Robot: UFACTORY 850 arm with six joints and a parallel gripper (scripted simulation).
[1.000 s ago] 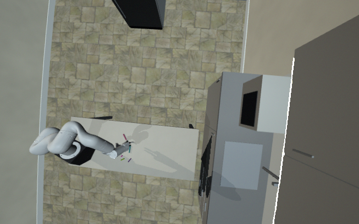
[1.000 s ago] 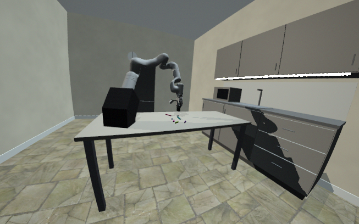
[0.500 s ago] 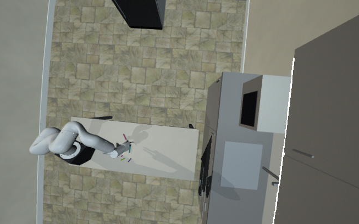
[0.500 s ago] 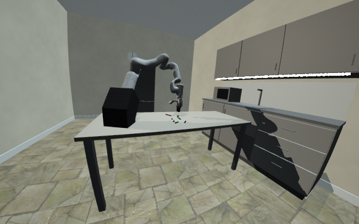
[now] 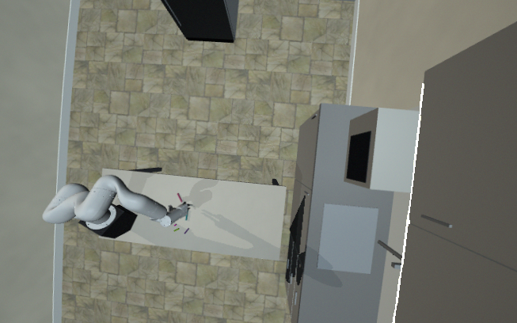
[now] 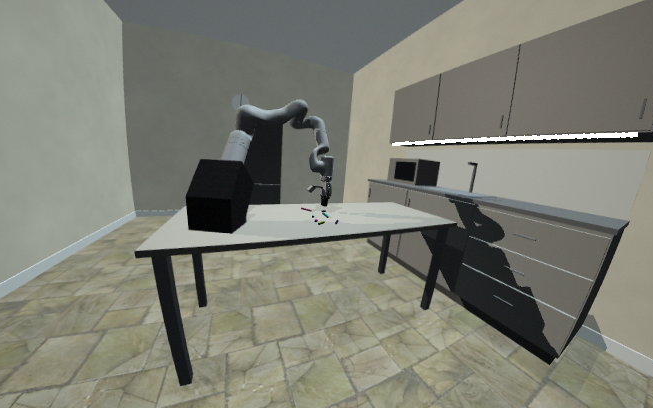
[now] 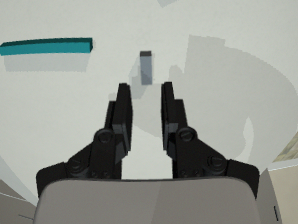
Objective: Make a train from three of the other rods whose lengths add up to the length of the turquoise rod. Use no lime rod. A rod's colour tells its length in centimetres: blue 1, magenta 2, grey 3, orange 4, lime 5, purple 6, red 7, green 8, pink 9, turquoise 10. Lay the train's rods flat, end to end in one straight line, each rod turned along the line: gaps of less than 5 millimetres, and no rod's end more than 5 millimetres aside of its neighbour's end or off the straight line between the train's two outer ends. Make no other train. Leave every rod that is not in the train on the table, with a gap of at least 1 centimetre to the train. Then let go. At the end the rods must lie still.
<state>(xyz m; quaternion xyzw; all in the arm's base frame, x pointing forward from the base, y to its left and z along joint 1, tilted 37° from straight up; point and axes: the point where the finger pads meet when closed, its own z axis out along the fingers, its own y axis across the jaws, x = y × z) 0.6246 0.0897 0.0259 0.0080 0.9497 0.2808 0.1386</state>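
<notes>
Now: the grey rod 60 mm below my hand. Round my hand: turquoise rod: 30 mm behind, 100 mm to the right, 60 mm below; then small blue rod: 120 mm behind, 120 mm to the right, 60 mm below; then pink rod: 110 mm behind, 60 mm to the left, 60 mm below.
</notes>
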